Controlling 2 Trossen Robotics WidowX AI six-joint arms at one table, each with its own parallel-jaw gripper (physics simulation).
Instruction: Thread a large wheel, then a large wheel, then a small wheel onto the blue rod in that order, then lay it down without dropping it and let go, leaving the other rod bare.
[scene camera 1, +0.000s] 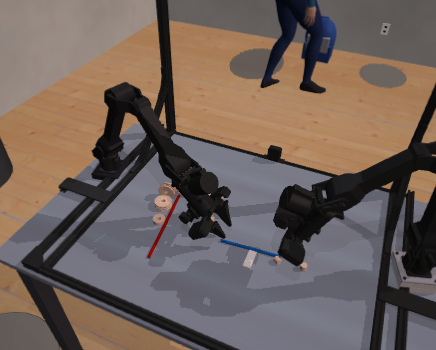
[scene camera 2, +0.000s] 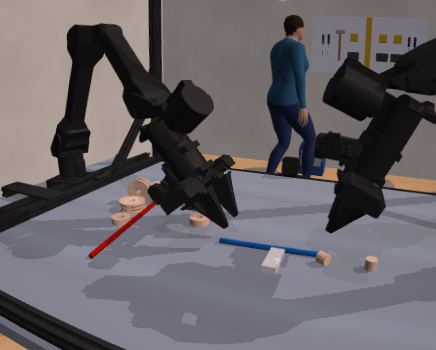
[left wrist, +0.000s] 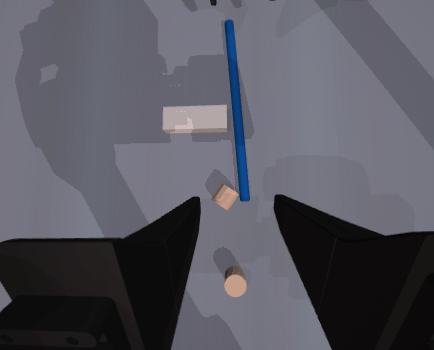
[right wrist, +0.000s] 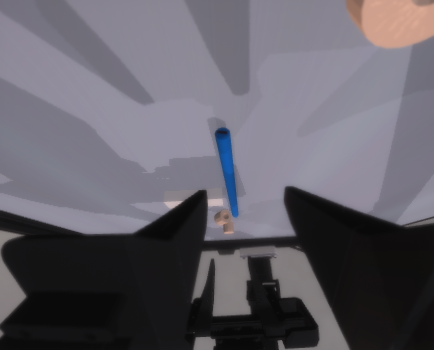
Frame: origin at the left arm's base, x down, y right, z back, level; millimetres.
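Seen in the pictures: left gripper, fingertip midpoint: (scene camera 1: 281, 246) (scene camera 2: 329, 225) (left wrist: 236, 202) (right wrist: 230, 258); right gripper, fingertip midpoint: (scene camera 1: 227, 232) (scene camera 2: 231, 221) (left wrist: 243, 2) (right wrist: 245, 195); left arm's base, origin of the base link: (scene camera 1: 416, 267) (right wrist: 260, 257); right arm's base, origin of the base link: (scene camera 1: 110, 167) (scene camera 2: 72, 176).
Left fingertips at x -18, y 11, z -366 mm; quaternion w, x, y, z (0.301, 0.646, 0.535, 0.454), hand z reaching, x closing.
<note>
Offsets run from my left fingertips to a thing's middle.
The blue rod {dx +58, dy +29, dz -83 mm} (scene camera 1: 250, 247) (scene camera 2: 260, 245) (left wrist: 237, 110) (right wrist: 227, 165) lies bare on the table. The red rod {dx +58, dy +91, dz -348 mm} (scene camera 1: 164, 227) (scene camera 2: 120, 232) lies bare at the left. Beside it are a large wheel {dx +53, dy +175, dz -372 mm} (scene camera 1: 163, 202) on a stack, an upright large wheel {dx +35, dy +215, dz -367 mm} (scene camera 2: 138, 188) and a small wheel {dx +56, dy +105, dz -370 mm} (scene camera 1: 158, 219) (scene camera 2: 120, 219). Another wheel {dx +56, dy +125, dz -218 mm} (scene camera 2: 199, 220) (right wrist: 395, 22) lies near my right gripper (scene camera 1: 227, 231) (scene camera 2: 231, 220) (right wrist: 245, 191), which is open and empty above the table, off the blue rod's left end. My left gripper (scene camera 2: 330, 230) (left wrist: 236, 202) is open and empty above the rod's right end. The right arm hides other wheels.
A white block {dx +57, dy -12, dz -82 mm} (scene camera 1: 249, 259) (scene camera 2: 273, 260) (left wrist: 194, 118) lies beside the blue rod. A small wooden cylinder {dx +54, dy -7, dz -4 mm} (scene camera 2: 323, 258) (left wrist: 225, 197) lies at the rod's right end, and another {dx +54, dy -20, dz +69 mm} (scene camera 1: 303, 266) (scene camera 2: 370, 264) (left wrist: 235, 285) stands farther right. Black frame bars edge the table.
</note>
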